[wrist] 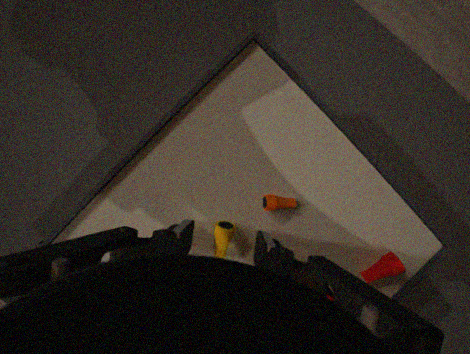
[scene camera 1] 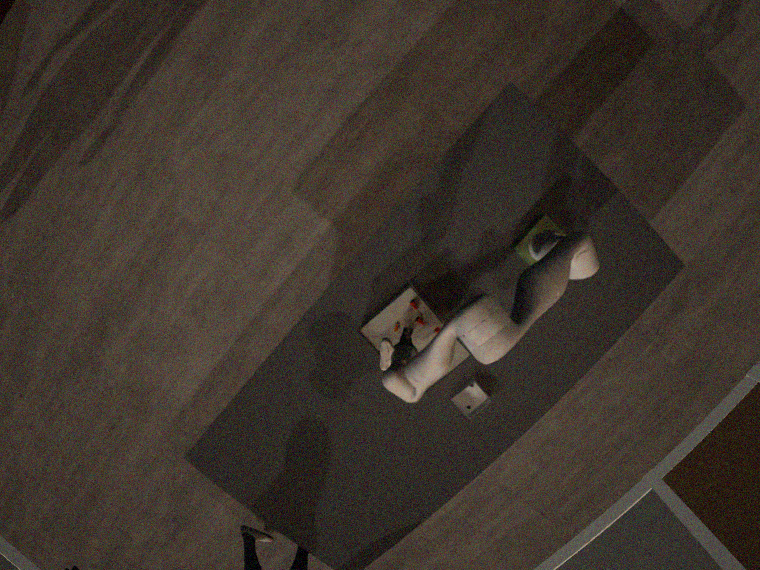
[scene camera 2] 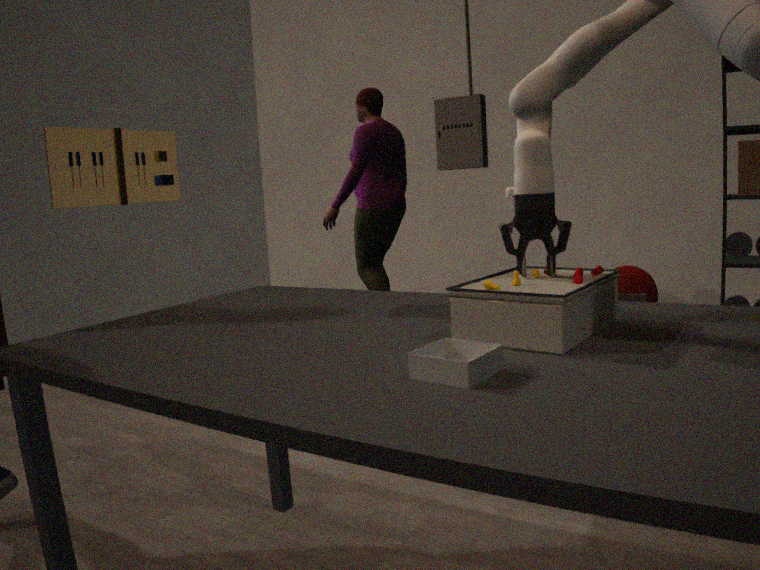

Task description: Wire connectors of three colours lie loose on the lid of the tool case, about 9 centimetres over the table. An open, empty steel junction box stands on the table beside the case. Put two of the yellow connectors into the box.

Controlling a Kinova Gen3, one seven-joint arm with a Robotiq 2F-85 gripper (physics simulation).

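Pixels of known places: gripper, fingertip midpoint: (wrist: pixel 224 238) (scene camera 2: pixel 536 276); arm's base at its link origin: (scene camera 1: pixel 542 246).
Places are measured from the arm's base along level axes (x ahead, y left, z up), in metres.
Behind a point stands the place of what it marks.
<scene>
My gripper (scene camera 1: pixel 407 333) {y -0.129, x 0.507, z 0.040 m} (scene camera 2: pixel 536 272) {y -0.129, x 0.507, z 0.040 m} (wrist: pixel 224 238) {y -0.129, x 0.507, z 0.040 m} is partly open, fingers down, low over the lid of the tool case (scene camera 1: pixel 383 319) {y -0.221, x 0.502, z 0.037 m} (scene camera 2: pixel 506 323) {y 0.050, x 0.504, z -0.014 m} (wrist: pixel 210 150) {y -0.172, x 0.555, z 0.037 m}. A yellow connector (scene camera 2: pixel 535 274) {y -0.118, x 0.505, z 0.045 m} (wrist: pixel 222 241) {y -0.130, x 0.508, z 0.049 m} lies between the fingertips, apart from both in the wrist view. Two more yellow connectors, one (scene camera 2: pixel 516 279) {y -0.030, x 0.513, z 0.048 m} and another (scene camera 2: pixel 491 285) {y 0.020, x 0.541, z 0.045 m}, lie nearer the lid's front edge in scene camera 2. An orange connector (scene camera 1: pixel 397 326) {y -0.175, x 0.488, z 0.044 m} (wrist: pixel 281 202) {y -0.175, x 0.493, z 0.046 m} lies beside the gripper. The steel junction box (scene camera 1: pixel 464 401) {y 0.203, x 0.554, z -0.056 m} (scene camera 2: pixel 437 369) {y 0.254, x 0.531, z -0.037 m} stands open on the table beside the case; no connector shows in it.
Red connectors, one (scene camera 2: pixel 578 276) {y -0.071, x 0.412, z 0.050 m} and another (scene camera 2: pixel 597 269) {y -0.182, x 0.401, z 0.048 m}, lie on the lid; a red one (wrist: pixel 384 268) {y -0.186, x 0.407, z 0.048 m} shows in the wrist view. The arm (scene camera 1: pixel 429 368) {y -0.153, x 0.412, z 0.493 m} (scene camera 2: pixel 532 159) {y -0.097, x 0.498, z 0.260 m} hides part of the lid from above. A green object (scene camera 1: pixel 527 250) {y -0.029, x 0.042, z -0.002 m} lies near the arm's base. A person (scene camera 2: pixel 379 165) stands behind the table.
</scene>
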